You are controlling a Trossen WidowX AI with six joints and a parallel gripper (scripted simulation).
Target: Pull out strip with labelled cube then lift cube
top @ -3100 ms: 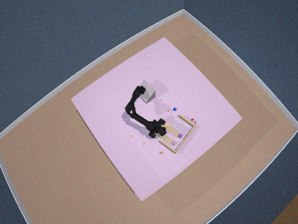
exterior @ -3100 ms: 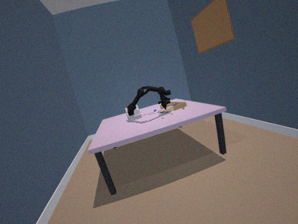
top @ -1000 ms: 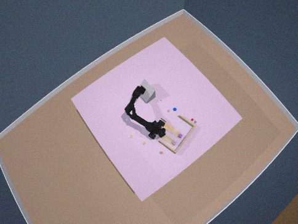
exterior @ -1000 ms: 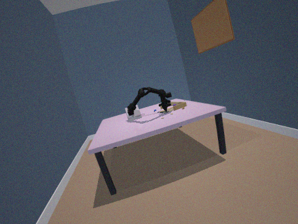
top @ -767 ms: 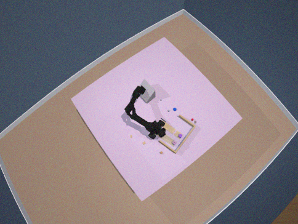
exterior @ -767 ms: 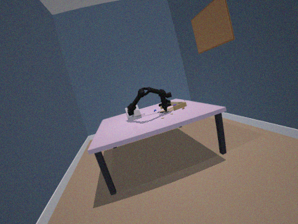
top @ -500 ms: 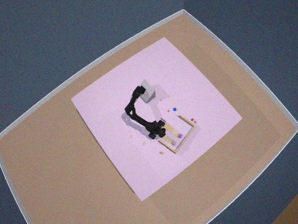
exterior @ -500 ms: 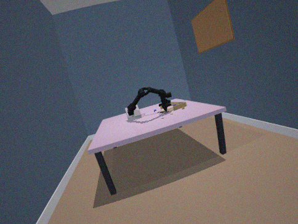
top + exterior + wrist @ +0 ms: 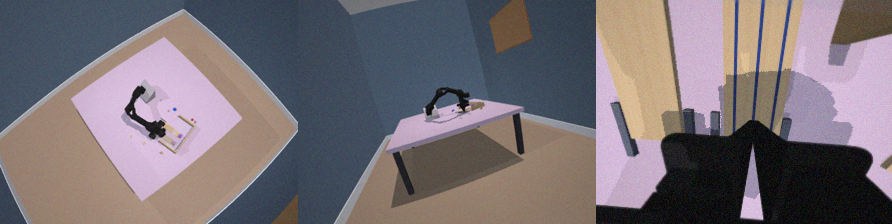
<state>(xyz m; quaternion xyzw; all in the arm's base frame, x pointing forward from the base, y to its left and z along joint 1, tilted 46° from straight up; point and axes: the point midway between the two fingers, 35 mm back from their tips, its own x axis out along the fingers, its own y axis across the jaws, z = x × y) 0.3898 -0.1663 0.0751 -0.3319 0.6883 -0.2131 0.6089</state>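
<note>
Right now my gripper tip is 190 mm short of the labelled cube, 40 mm to the right of it and 20 mm below it. Round my gripper tip: grey ball 80 mm behind, 230 mm to the left; then blue ball 50 mm behind, 280 mm to the left; then plain tan strip 30 mm ahead, 110 mm to the left.
</note>
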